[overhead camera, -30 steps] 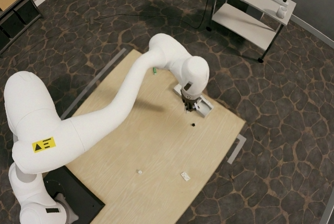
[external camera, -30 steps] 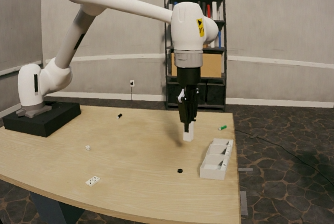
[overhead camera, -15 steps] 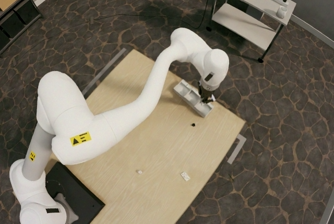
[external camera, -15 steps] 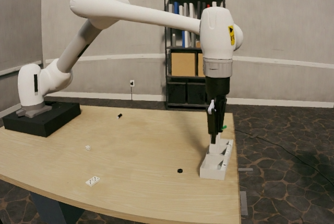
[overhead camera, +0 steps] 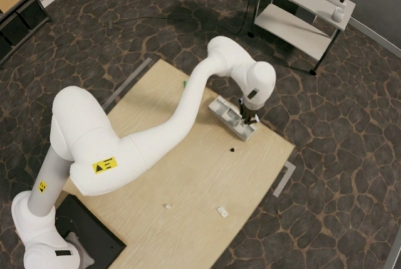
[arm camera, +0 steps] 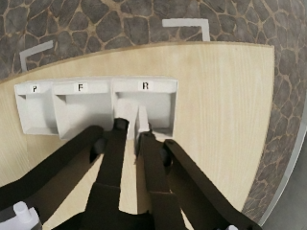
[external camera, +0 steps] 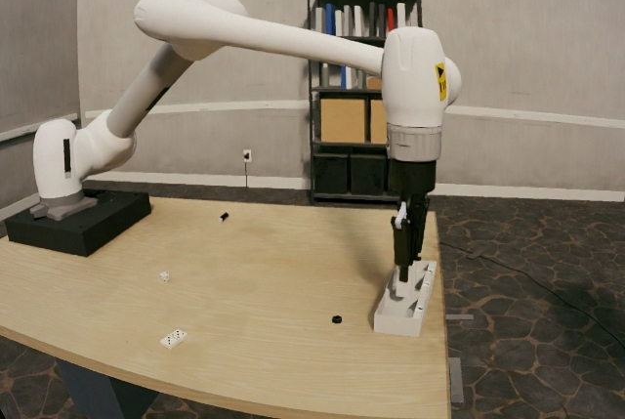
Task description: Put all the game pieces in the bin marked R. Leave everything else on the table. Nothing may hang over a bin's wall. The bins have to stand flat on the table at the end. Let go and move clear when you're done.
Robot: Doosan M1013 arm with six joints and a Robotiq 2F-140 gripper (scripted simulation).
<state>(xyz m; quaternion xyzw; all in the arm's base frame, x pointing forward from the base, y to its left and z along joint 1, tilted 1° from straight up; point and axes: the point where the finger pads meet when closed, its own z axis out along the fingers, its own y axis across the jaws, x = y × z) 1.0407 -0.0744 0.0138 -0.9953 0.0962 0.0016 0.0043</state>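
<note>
Right now my hand is 70 mm to the right of the bin and 60 mm above it. The rest, counted from my hand: small black ring (110 mm behind, 80 mm below, 40 mm to the right); then green battery (370 mm to the left, 80 mm below, 40 mm behind); then white domino (360 mm behind, 220 mm to the right, 80 mm below).
</note>
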